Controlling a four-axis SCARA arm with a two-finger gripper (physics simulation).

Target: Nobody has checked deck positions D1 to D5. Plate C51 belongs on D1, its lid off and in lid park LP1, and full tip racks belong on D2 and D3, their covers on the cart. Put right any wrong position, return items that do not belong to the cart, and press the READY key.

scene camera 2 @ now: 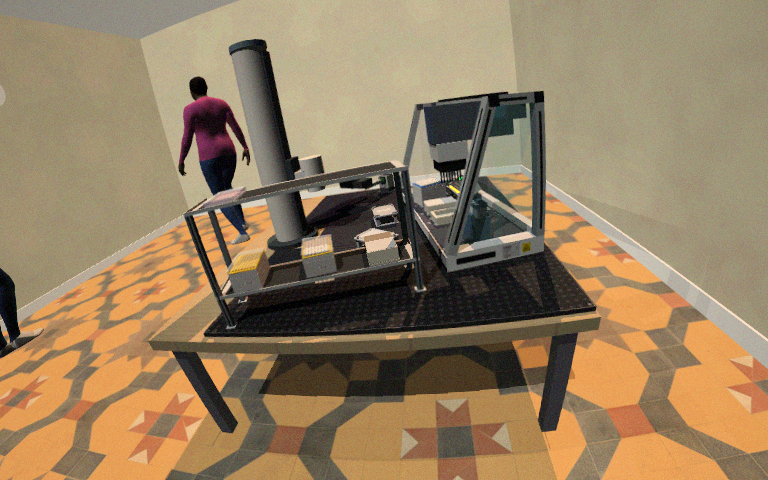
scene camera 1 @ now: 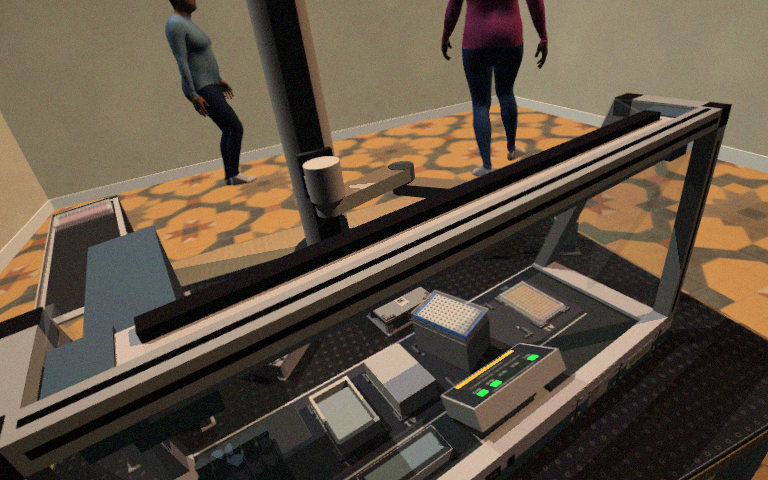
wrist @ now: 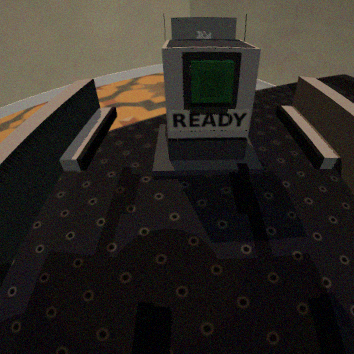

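Seen in the pictures: gripper, between the fingertips: (scene camera 2: 374,180) (wrist: 196,91); arm's base, origin of its link: (scene camera 2: 293,239).
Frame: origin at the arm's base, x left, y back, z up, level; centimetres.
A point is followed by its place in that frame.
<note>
My gripper (wrist: 196,91) {x 55.6, y -34.9, z 10.4 cm} has its fingers drawn in, a gap between them and nothing held. The green READY key (wrist: 212,81) {x 59.2, y -38.9, z 9.4 cm} faces me on its housing, beyond the fingertips. In scene camera 1, a tan-welled plate (scene camera 1: 529,302) sits at the deck's far right. Next to it stands a blue-rimmed tip rack (scene camera 1: 450,312), then a plain-topped box (scene camera 1: 399,370) and a pale-rimmed tray (scene camera 1: 342,410) {x -14.6, y -71.1, z 6.9 cm}. A grey item (scene camera 1: 402,305) lies behind the rack. The cart (scene camera 2: 207,266) {x -69.6, y -6.5, z 21.5 cm} bears two yellow-topped racks (scene camera 2: 247,270) {x -65.7, y -15.9, z 17.4 cm} (scene camera 2: 318,257) {x -60.1, y -34.9, z 16.7 cm} and a pale box (scene camera 2: 382,250) {x -56.5, y -51.8, z 15.2 cm}.
The arm (scene camera 1: 376,185) {x 14.7, y -16.3, z 25.7 cm} reaches out behind the enclosure's top rail (scene camera 1: 362,226) {x -8.7, y -88.3, z 52.2 cm}, which hides the gripper in scene camera 1. A panel (scene camera 1: 504,387) with green lights stands at the deck's front. A trough (scene camera 1: 410,452) lies left of it. Two people (scene camera 1: 198,84) (scene camera 1: 492,73) stand behind the table.
</note>
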